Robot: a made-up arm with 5 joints.
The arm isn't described. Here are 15 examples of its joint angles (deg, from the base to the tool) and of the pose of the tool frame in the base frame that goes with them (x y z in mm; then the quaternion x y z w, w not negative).
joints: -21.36 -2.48 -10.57 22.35 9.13
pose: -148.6 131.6 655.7 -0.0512 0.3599 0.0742 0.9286
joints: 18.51 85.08 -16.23 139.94 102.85
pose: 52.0 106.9 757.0 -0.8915 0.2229 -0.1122 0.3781
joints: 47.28 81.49 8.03 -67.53 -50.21
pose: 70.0 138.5 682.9 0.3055 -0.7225 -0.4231 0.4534
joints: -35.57 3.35 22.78 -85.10 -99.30
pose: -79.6 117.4 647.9 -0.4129 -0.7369 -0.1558 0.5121
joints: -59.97 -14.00 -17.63 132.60 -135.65
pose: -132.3 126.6 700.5 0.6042 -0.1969 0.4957 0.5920
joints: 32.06 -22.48 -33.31 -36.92 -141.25
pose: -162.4 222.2 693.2 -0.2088 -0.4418 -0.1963 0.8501
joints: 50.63 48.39 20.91 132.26 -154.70
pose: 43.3 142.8 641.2 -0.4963 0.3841 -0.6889 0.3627
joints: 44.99 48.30 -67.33 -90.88 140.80
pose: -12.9 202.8 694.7 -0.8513 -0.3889 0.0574 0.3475
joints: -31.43 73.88 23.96 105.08 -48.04
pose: 82.9 168.0 803.9 0.4460 -0.1720 -0.8782 0.0122
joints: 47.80 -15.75 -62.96 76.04 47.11
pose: -160.8 187.8 697.6 0.4153 0.6509 0.5469 0.3237
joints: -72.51 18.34 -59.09 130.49 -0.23
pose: -82.7 138.1 732.8 -0.2532 0.6730 0.4021 0.5669
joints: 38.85 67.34 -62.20 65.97 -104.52
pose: -16.9 162.4 668.8 0.2959 -0.8024 0.1915 0.4815
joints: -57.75 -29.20 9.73 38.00 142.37
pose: -183.8 136.9 702.7 0.2070 -0.8884 0.4044 0.0654
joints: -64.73 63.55 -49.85 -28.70 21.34
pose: -19.3 168.3 701.9 -0.2758 -0.1643 -0.2961 0.8996
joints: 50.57 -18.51 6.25 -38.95 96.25
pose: -167.0 232.2 662.1 0.5139 0.8334 0.1295 0.1567
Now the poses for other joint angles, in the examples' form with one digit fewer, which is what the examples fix.
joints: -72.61 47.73 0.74 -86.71 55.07
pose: 6 147 721 -0.010 -0.098 -0.302 0.948
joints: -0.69 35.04 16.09 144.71 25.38
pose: 32 117 679 -0.677 0.172 0.706 0.118
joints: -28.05 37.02 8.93 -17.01 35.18
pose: -29 98 674 -0.176 0.135 -0.006 0.975
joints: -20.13 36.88 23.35 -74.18 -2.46
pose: 1 126 656 0.118 -0.335 -0.162 0.920
